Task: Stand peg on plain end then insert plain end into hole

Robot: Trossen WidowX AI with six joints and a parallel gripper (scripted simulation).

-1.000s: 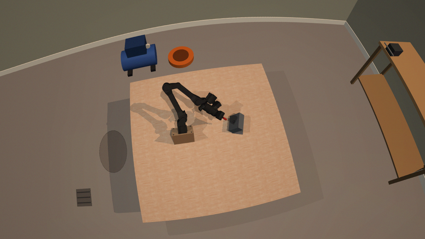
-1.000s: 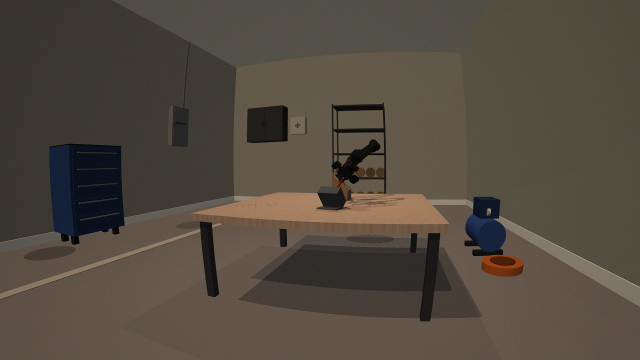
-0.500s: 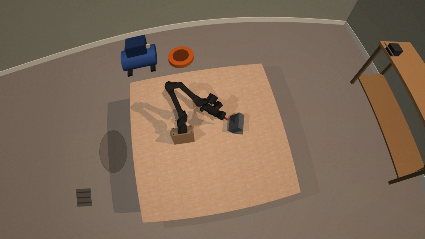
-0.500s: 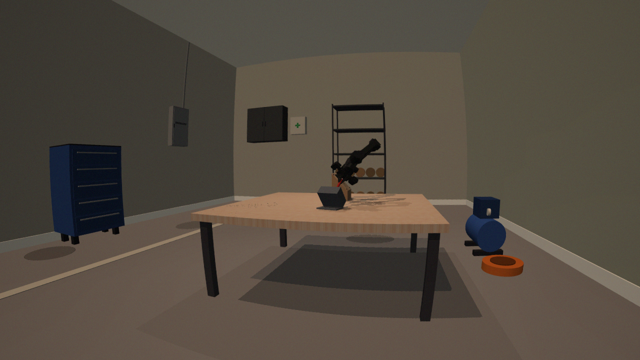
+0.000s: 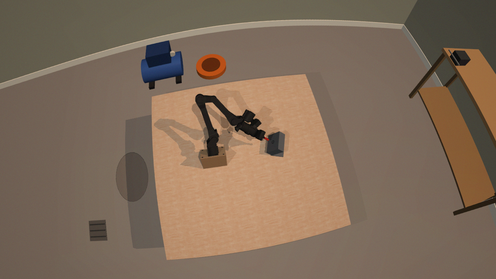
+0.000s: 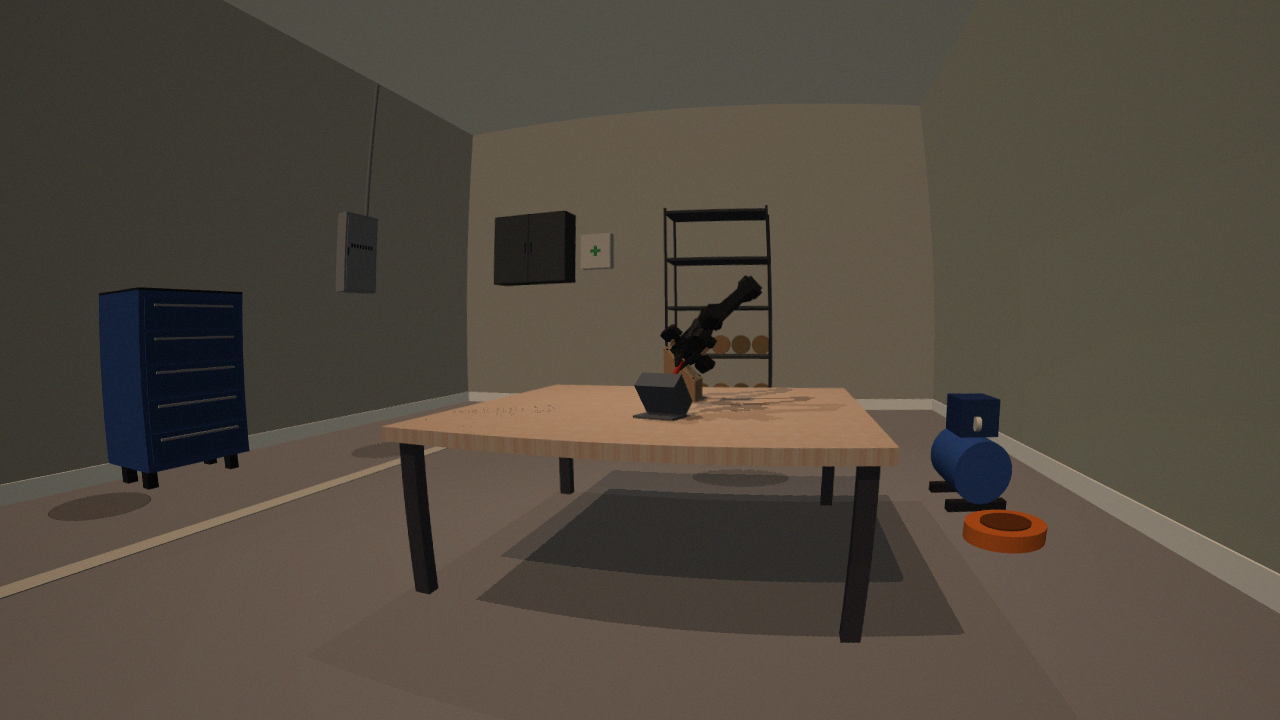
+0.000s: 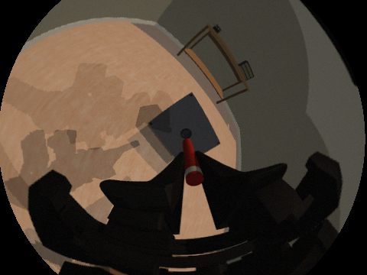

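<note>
My gripper tip is 80 mm short of the dark grey sloped panel, 30 mm to the left of it and 70 mm above it. From my gripper tip the other things lie so: red peg 10 mm behind, 10 mm above.
</note>
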